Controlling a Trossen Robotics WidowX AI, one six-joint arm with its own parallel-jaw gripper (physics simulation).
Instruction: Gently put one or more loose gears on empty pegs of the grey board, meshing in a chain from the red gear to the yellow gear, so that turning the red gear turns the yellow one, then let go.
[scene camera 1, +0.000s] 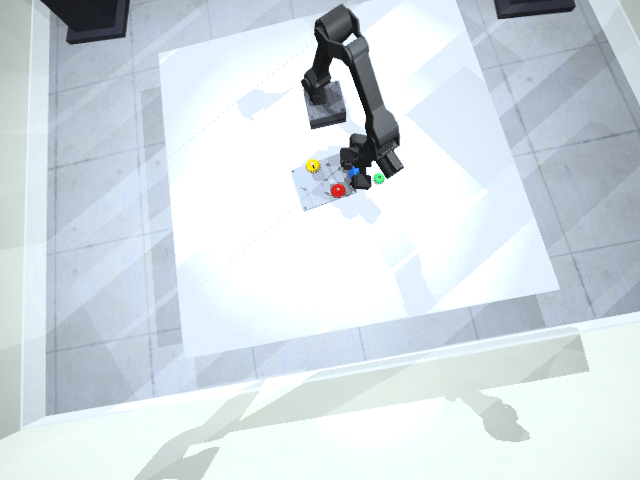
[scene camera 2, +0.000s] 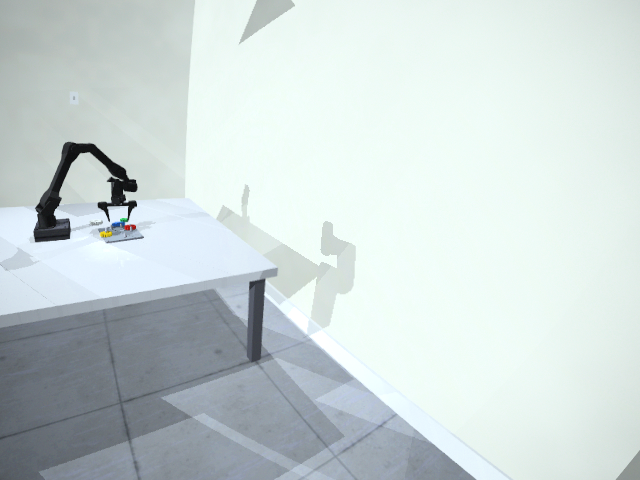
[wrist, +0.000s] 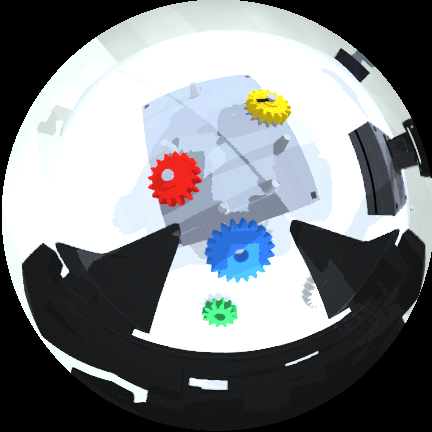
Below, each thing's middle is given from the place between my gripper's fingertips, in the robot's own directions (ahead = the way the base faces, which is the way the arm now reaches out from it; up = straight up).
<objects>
I see the blue gear (wrist: 253, 238) 3 cm to the left of my hand and 2 cm below it. From my hand the other things lie so: grey board (scene camera 1: 318, 184) (10 cm to the right, 3 cm below, 1 cm ahead); red gear (wrist: 185, 172) (6 cm ahead, 5 cm to the right, 2 cm below); small green gear (wrist: 218, 312) (11 cm to the left, 3 cm below, 2 cm ahead).
</objects>
